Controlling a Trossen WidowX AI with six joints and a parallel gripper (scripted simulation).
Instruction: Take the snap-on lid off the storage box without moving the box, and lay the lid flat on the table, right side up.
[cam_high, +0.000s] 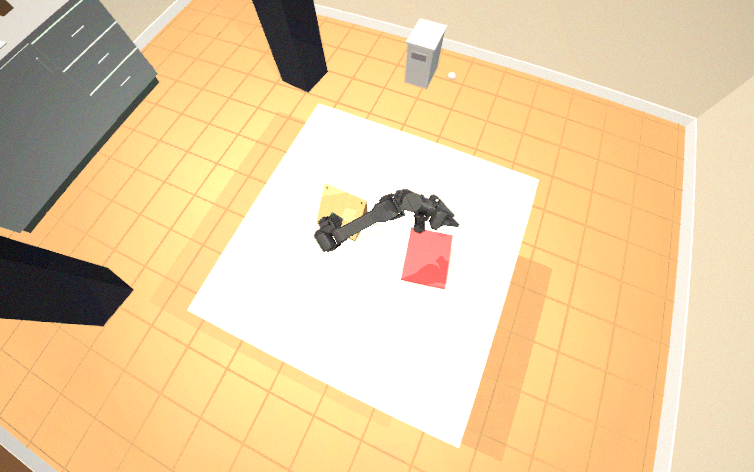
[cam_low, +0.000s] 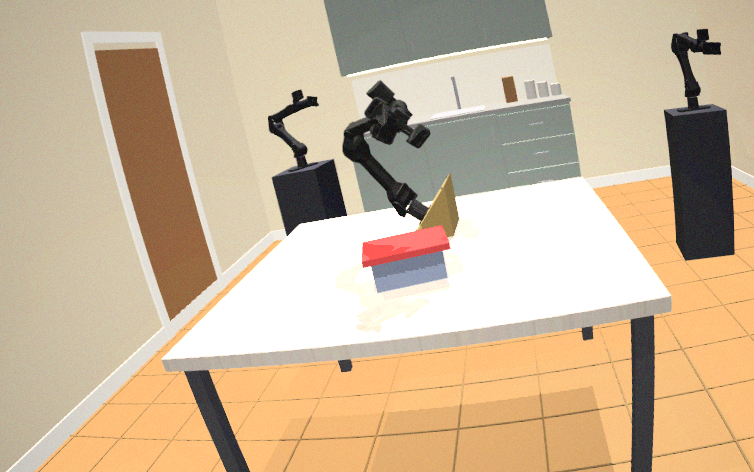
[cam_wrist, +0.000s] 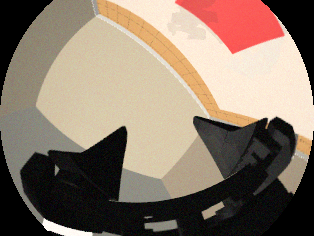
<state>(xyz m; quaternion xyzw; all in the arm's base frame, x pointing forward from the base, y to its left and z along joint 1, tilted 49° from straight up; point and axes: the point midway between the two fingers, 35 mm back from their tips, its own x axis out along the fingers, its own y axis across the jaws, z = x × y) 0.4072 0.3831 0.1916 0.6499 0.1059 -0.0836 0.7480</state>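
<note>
The red lid is 3 cm behind my gripper tip, 6 cm to the right of it and 32 cm below it. Also, from my gripper tip: blue-grey storage box 3 cm behind, 6 cm to the right, 36 cm below.
</note>
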